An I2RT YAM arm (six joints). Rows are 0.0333 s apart.
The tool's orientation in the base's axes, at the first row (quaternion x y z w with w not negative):
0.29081, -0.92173, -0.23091, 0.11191
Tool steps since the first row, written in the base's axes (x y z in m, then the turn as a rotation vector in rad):
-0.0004, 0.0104, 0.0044, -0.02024, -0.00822, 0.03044
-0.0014, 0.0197, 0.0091, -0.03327, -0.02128, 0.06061
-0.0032, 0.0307, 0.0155, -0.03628, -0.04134, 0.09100
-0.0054, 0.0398, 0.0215, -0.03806, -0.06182, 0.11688
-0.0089, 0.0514, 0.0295, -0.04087, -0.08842, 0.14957
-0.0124, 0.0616, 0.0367, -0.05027, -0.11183, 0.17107
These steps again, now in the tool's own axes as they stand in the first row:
-0.0055, 0.0099, 0.0001, 0.02333, 0.01879, -0.02250
-0.0098, 0.0194, -0.0003, 0.04368, 0.03045, -0.04897
-0.0144, 0.0314, -0.0013, 0.06009, 0.03229, -0.08157
-0.0175, 0.0420, -0.0025, 0.07542, 0.03103, -0.11082
-0.0209, 0.0560, -0.0040, 0.09567, 0.02917, -0.14784
-0.0236, 0.0686, -0.0054, 0.11856, 0.02732, -0.17174

